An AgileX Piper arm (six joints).
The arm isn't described. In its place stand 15 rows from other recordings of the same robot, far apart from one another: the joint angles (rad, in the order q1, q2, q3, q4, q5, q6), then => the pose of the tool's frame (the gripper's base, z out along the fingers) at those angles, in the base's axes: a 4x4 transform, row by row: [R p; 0 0 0 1], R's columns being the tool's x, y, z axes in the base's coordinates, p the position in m.
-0.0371, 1.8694, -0.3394, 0.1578, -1.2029, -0.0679 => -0.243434 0.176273 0.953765 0.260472; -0.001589 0.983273 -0.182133 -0.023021; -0.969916 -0.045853 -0.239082 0.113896; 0 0 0 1
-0.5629, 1.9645, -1.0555, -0.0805, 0.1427, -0.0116 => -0.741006 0.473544 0.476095 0.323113; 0.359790 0.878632 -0.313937 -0.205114; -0.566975 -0.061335 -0.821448 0.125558; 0 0 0 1
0.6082, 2.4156, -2.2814, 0.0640, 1.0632, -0.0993 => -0.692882 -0.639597 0.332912 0.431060; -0.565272 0.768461 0.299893 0.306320; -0.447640 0.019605 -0.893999 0.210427; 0 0 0 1
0.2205, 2.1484, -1.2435, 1.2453, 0.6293, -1.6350 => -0.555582 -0.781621 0.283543 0.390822; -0.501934 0.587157 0.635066 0.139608; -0.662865 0.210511 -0.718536 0.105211; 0 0 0 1
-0.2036, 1.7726, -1.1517, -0.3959, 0.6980, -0.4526 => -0.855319 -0.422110 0.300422 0.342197; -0.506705 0.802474 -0.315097 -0.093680; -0.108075 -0.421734 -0.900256 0.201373; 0 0 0 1
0.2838, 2.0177, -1.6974, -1.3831, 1.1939, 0.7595 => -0.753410 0.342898 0.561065 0.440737; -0.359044 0.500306 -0.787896 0.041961; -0.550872 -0.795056 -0.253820 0.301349; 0 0 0 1
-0.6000, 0.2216, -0.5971, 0.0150, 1.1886, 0.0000 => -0.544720 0.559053 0.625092 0.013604; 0.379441 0.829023 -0.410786 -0.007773; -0.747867 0.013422 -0.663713 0.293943; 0 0 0 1
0.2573, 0.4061, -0.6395, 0.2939, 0.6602, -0.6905 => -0.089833 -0.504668 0.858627 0.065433; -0.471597 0.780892 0.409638 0.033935; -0.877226 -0.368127 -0.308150 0.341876; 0 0 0 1
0.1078, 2.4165, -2.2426, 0.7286, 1.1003, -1.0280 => -0.468173 -0.820545 0.327901 0.515685; -0.536444 0.558803 0.632430 0.110129; -0.702170 0.120186 -0.701793 0.217715; 0 0 0 1
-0.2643, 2.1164, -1.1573, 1.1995, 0.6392, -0.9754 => -0.867482 0.116225 0.483702 0.389310; 0.358100 0.820818 0.444996 -0.052952; -0.345312 0.559240 -0.753665 0.097961; 0 0 0 1
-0.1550, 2.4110, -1.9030, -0.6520, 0.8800, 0.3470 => -0.943535 0.211292 0.255143 0.491488; 0.053052 0.856623 -0.513208 -0.119871; -0.326998 -0.470694 -0.819463 0.125756; 0 0 0 1
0.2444, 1.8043, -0.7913, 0.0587, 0.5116, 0.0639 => -0.983411 -0.133546 0.122756 0.274341; -0.126935 0.990082 0.060215 0.071110; -0.129580 0.043634 -0.990608 0.111500; 0 0 0 1
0.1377, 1.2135, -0.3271, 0.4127, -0.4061, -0.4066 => -0.407542 -0.002335 0.913184 0.209899; -0.080565 0.996189 -0.033408 0.014531; -0.909626 -0.087186 -0.406177 0.199703; 0 0 0 1
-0.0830, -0.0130, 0.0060, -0.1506, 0.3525, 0.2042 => -0.242198 0.148224 0.958838 0.052066; 0.082973 0.987805 -0.131743 -0.009061; -0.966672 0.047649 -0.251543 0.180525; 0 0 0 1
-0.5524, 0.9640, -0.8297, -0.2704, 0.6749, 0.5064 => -0.346618 0.758243 0.552198 0.154269; 0.548485 0.641400 -0.536442 -0.112935; -0.760934 0.116932 -0.638206 0.329086; 0 0 0 1
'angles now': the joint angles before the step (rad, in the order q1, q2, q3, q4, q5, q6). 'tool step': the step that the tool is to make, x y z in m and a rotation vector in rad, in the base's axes. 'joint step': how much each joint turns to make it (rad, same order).
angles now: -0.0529 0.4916 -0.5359 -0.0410 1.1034 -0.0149
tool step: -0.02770 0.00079 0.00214 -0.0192 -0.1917 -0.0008
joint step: 0.0000 -0.1998 0.0330 -0.0090 -0.0257 0.0000
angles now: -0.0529 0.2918 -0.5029 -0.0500 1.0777 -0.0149
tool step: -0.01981 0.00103 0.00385 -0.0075 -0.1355 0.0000
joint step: 0.0000 -0.1328 0.0007 -0.0003 -0.0036 0.0001
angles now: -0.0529 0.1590 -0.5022 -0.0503 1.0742 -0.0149
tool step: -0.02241 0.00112 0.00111 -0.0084 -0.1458 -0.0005
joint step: -0.0001 -0.1459 0.0000 -0.0008 -0.0001 0.0001
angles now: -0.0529 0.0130 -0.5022 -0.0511 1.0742 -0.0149
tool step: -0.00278 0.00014 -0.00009 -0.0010 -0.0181 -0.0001
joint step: 0.0000 -0.0181 0.0000 -0.0001 0.0000 0.0000
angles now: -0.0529 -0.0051 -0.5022 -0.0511 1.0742 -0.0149
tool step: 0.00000 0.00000 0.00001 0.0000 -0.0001 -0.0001
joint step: -0.0001 0.0000 0.0000 0.0000 -0.0001 0.0000
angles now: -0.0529 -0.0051 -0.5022 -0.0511 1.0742 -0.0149
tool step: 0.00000 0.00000 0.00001 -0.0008 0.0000 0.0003
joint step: -0.0001 0.0000 0.0000 0.0000 -0.0001 -0.0009
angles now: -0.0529 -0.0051 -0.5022 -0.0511 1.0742 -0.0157
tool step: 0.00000 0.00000 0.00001 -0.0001 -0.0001 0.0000
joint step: 0.0000 0.0000 0.0000 0.0000 -0.0001 -0.0001
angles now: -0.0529 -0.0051 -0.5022 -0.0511 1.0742 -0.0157
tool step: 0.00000 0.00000 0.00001 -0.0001 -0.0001 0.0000
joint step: 0.0000 0.0000 0.0000 0.0000 -0.0001 -0.0001
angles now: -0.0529 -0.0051 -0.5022 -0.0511 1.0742 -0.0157
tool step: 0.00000 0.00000 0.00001 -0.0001 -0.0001 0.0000
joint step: 0.0000 0.0000 0.0000 0.0000 -0.0001 -0.0001
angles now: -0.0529 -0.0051 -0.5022 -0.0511 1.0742 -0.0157
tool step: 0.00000 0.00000 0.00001 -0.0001 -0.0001 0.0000
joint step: 0.0000 0.0000 0.0000 0.0000 -0.0001 -0.0001
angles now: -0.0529 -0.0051 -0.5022 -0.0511 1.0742 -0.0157
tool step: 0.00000 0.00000 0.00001 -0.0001 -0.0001 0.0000
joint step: 0.0000 0.0000 0.0000 0.0000 -0.0001 -0.0001
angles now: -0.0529 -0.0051 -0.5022 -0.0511 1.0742 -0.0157
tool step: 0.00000 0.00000 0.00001 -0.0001 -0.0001 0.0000
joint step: 0.0000 0.0000 0.0000 0.0000 -0.0001 -0.0001
